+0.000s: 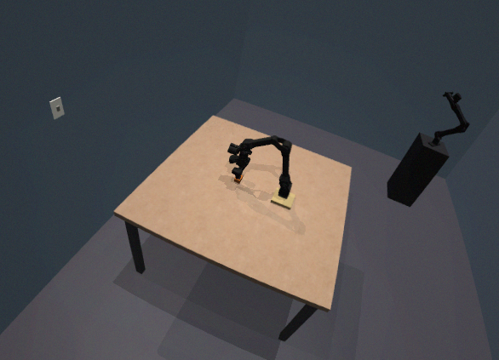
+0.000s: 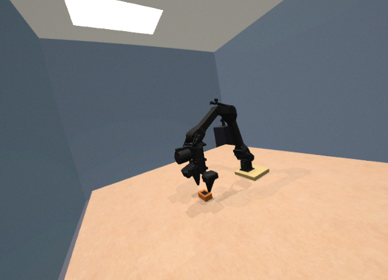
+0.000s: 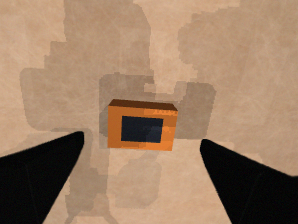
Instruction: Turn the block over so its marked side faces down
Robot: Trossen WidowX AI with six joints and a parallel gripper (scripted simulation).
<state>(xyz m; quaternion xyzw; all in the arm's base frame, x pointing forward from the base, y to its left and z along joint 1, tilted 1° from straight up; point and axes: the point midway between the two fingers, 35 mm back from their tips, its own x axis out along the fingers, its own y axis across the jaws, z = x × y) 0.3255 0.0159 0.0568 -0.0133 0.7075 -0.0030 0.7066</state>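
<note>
Now: gripper tip 30 mm above the orange block.
</note>
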